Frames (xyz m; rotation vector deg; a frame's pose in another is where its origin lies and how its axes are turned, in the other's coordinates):
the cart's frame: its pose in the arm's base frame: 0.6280 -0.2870 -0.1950 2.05 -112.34 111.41
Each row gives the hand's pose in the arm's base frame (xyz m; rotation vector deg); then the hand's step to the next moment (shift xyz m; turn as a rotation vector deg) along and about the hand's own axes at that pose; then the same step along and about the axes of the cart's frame.
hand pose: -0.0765 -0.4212 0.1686 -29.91 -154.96 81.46
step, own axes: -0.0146 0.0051 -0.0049 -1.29 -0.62 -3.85
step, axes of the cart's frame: -0.0143 -0.0048 -0.0059 -0.28 -3.16 -2.61
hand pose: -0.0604 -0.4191 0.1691 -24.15 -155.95 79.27
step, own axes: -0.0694 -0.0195 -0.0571 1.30 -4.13 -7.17
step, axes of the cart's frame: -0.0483 -0.0718 -0.0311 3.81 -6.77 -3.12
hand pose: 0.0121 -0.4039 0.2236 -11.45 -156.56 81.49
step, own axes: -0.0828 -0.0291 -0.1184 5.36 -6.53 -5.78
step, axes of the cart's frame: -0.0430 -0.1117 -0.0860 7.73 -6.71 -0.15
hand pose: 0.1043 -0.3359 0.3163 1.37 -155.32 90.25
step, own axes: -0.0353 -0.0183 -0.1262 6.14 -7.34 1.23
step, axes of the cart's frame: 0.0137 -0.0802 -0.1043 6.07 -4.14 6.26
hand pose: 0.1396 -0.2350 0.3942 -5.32 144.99 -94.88
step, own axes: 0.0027 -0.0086 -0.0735 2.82 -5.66 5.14
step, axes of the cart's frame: 0.0372 -0.0291 -0.0570 1.10 -2.55 7.66
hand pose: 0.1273 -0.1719 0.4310 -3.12 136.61 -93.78
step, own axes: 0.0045 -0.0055 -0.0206 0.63 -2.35 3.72
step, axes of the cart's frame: 0.0159 -0.0074 -0.0129 -0.81 -0.94 4.27
